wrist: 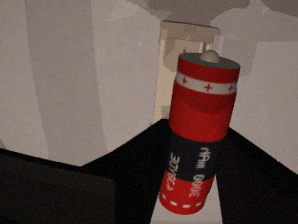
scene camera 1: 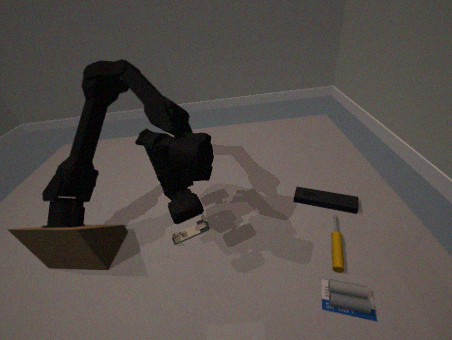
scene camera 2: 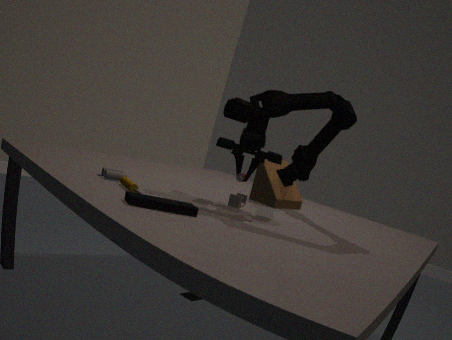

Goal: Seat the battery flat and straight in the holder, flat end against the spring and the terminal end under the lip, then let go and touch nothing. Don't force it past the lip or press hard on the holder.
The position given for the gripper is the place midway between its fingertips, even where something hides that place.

The gripper (scene camera 1: 186,214) carries a battery (wrist: 204,89). Further things: a blister card (scene camera 1: 355,300) and a black bar (scene camera 1: 345,203).
The gripper shows as well in the wrist view (wrist: 193,132) and in scene camera 2 (scene camera 2: 241,180). The black bar shows as well in scene camera 2 (scene camera 2: 133,199). Scene camera 1 misses the battery, which is hidden by the gripper.
